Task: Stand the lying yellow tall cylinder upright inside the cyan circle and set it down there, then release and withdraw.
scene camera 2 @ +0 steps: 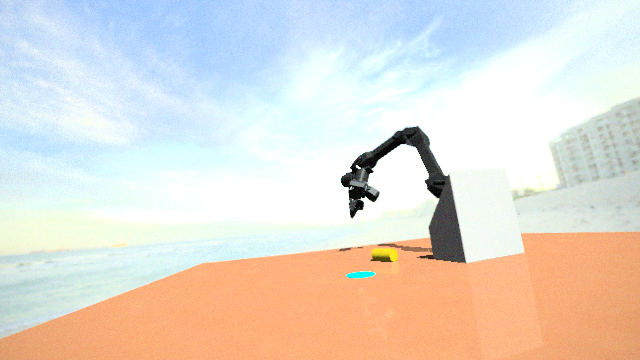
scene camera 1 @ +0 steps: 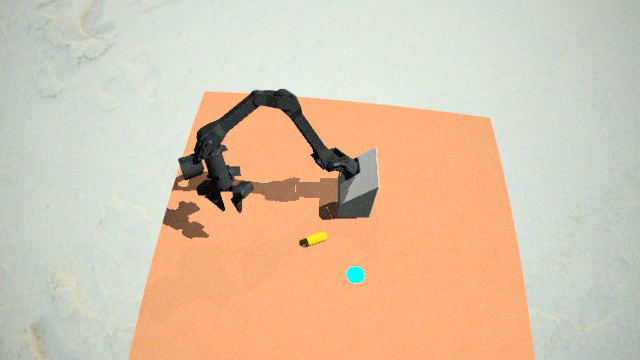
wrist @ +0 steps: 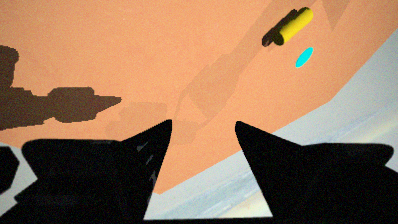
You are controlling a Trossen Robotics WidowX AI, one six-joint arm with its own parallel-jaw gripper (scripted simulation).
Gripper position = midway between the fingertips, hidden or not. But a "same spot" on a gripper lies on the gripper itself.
my gripper: scene camera 2; scene camera 1 232,212; wrist
same spot on my gripper: (scene camera 2: 355,194) = (wrist: 306,200)
